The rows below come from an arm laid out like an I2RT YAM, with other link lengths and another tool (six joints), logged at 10 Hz.
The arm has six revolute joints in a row. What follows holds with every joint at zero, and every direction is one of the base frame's. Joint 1 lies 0.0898 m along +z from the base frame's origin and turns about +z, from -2.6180 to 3.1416 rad. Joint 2 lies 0.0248 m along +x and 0.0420 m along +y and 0.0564 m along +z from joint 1 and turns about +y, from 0.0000 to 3.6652 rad. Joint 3 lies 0.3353 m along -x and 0.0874 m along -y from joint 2 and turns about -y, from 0.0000 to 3.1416 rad. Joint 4 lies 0.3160 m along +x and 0.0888 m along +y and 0.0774 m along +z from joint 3 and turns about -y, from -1.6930 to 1.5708 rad. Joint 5 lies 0.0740 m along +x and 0.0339 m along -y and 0.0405 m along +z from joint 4 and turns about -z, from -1.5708 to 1.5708 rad. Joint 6 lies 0.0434 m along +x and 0.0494 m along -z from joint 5 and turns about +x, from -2.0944 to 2.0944 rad. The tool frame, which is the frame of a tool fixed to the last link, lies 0.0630 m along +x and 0.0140 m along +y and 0.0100 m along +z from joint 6; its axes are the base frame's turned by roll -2.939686, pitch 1.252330 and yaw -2.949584 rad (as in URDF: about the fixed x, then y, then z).
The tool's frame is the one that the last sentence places.
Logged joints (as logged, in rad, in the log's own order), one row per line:
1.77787, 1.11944, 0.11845, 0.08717, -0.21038, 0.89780
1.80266, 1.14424, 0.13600, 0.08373, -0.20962, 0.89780
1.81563, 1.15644, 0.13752, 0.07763, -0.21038, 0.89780
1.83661, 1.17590, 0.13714, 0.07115, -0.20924, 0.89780
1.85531, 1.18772, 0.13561, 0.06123, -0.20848, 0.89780
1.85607, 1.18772, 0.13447, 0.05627, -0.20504, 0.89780
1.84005, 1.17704, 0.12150, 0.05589, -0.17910, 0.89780
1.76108, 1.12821, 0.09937, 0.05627, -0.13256, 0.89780
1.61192, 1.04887, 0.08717, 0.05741, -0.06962, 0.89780
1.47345, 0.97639, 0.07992, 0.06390, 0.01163, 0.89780
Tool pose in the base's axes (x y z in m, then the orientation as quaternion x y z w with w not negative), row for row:
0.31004, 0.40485, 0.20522, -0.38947, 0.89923, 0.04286, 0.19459
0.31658, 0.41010, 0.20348, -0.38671, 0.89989, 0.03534, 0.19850
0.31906, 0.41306, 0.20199, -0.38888, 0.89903, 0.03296, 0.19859
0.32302, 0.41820, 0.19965, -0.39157, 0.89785, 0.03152, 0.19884
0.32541, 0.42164, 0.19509, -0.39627, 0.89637, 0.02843, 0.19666
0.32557, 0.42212, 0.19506, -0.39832, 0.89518, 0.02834, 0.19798
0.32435, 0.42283, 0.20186, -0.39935, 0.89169, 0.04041, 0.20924
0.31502, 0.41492, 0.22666, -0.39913, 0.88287, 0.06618, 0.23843
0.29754, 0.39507, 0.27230, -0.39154, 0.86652, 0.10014, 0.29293
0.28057, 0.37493, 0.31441, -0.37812, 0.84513, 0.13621, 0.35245
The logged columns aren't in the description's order. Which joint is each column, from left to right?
Columns, left to right: joint 2, joint 3, joint 5, joint 6, joint 4, joint 1.
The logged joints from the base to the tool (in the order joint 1, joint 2, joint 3, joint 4, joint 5, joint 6), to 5 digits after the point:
0.89780, 1.77787, 1.11944, -0.21038, 0.11845, 0.08717
0.89780, 1.80266, 1.14424, -0.20962, 0.13600, 0.08373
0.89780, 1.81563, 1.15644, -0.21038, 0.13752, 0.07763
0.89780, 1.83661, 1.17590, -0.20924, 0.13714, 0.07115
0.89780, 1.85531, 1.18772, -0.20848, 0.13561, 0.06123
0.89780, 1.85607, 1.18772, -0.20504, 0.13447, 0.05627
0.89780, 1.84005, 1.17704, -0.17910, 0.12150, 0.05589
0.89780, 1.76108, 1.12821, -0.13256, 0.09937, 0.05627
0.89780, 1.61192, 1.04887, -0.06962, 0.08717, 0.05741
0.89780, 1.47345, 0.97639, 0.01163, 0.07992, 0.06390

